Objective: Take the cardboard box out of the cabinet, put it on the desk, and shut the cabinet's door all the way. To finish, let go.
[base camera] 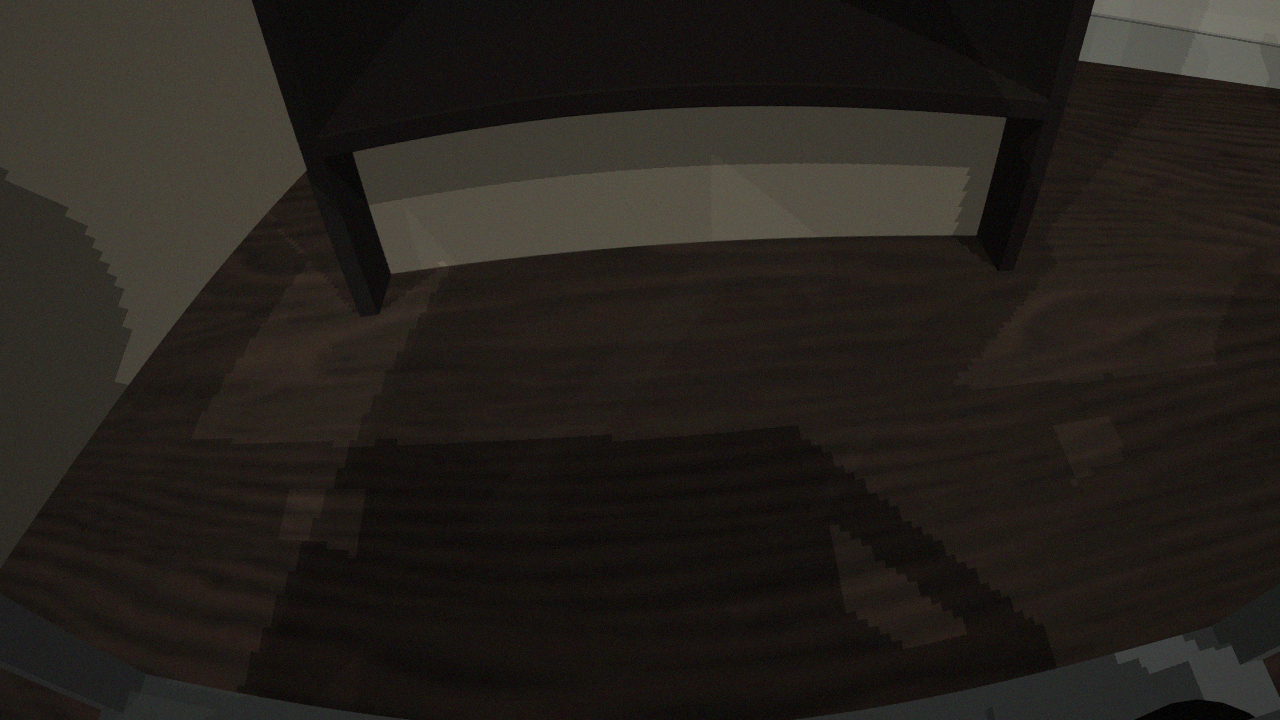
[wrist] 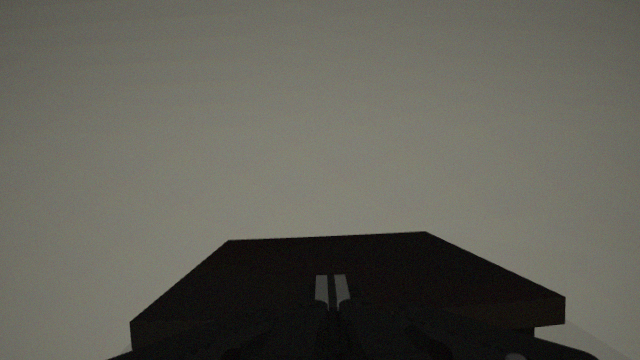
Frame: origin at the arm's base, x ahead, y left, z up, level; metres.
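Seen in the pictures: gripper, fingertip midpoint: [wrist: 330,295].
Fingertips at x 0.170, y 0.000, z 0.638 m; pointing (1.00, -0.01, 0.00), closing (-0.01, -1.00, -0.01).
Observation:
A point is followed by its place in that frame.
The dark cabinet [base camera: 680,94] {x 0.495, y -0.018, z -0.236 m} [wrist: 270,265] {x 0.726, y 0.112, z 0.513 m} stands ahead on two side legs. In the base camera view its lower part is open at the front, with its bottom board and inner side walls showing. In the wrist view its top and parts of its front edge show behind my gripper [wrist: 331,288] {x 0.170, y 0.000, z 0.638 m}. My gripper is shut and empty, its two pale fingertips close together in front of the cabinet top. The cardboard box and the desk do not show in either view. I cannot make out the cabinet's door for certain.
A tall pale panel [base camera: 152,134] {x 0.372, y 0.255, z -0.152 m} reaches the dark wood floor [base camera: 626,340] {x 0.442, y 0.025, z -0.397 m} on the left, close to the cabinet's left leg; I cannot tell whether it is a wall or the door. A pale wall shows behind and under the cabinet. A light skirting strip is at the upper right.

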